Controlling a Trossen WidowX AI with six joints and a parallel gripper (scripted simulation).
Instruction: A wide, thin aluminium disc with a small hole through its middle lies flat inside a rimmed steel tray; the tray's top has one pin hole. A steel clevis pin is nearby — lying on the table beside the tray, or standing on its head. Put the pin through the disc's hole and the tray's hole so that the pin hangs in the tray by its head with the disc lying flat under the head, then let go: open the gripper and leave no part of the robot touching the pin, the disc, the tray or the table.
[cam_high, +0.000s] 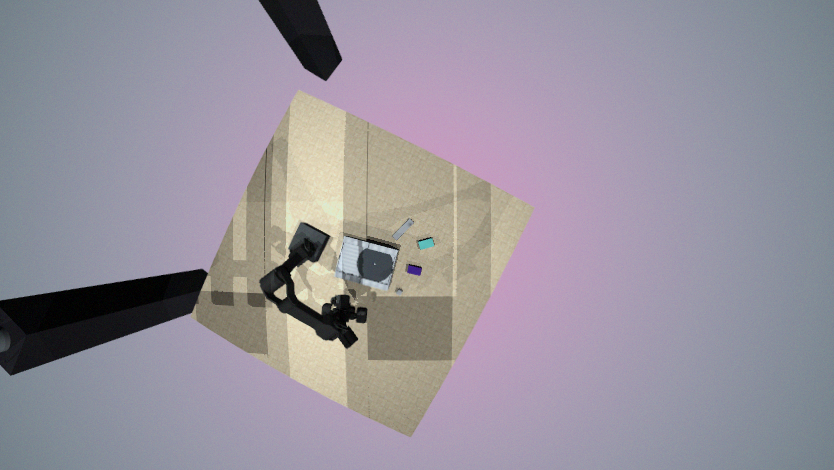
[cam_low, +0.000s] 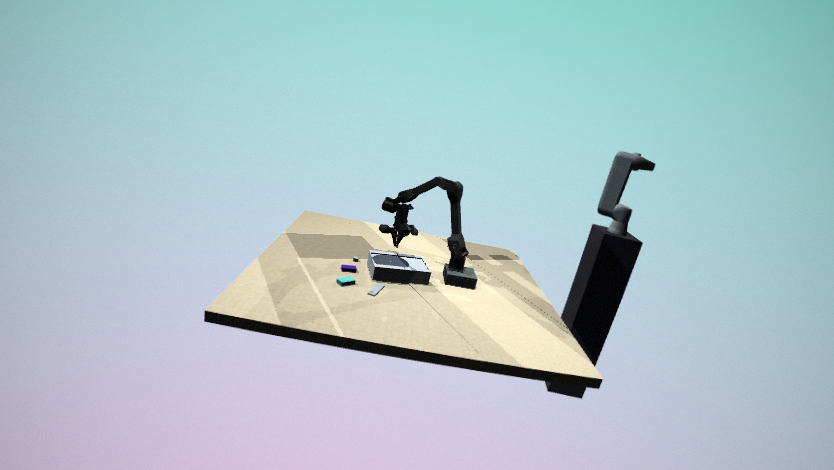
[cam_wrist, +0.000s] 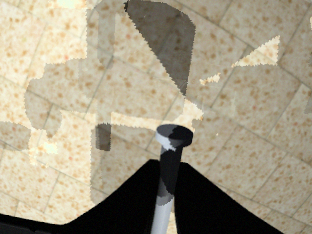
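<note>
The dark aluminium disc lies 23 cm to the left of my gripper tip, 1 cm behind it and 1 cm above it. Also, from my gripper tip: steel clevis pin 1 cm to the right, 1 cm above; then small grey piece 17 cm to the left, 15 cm ahead, 4 cm below; then steel tray 21 cm to the left, 5 cm behind, 1 cm below.
</note>
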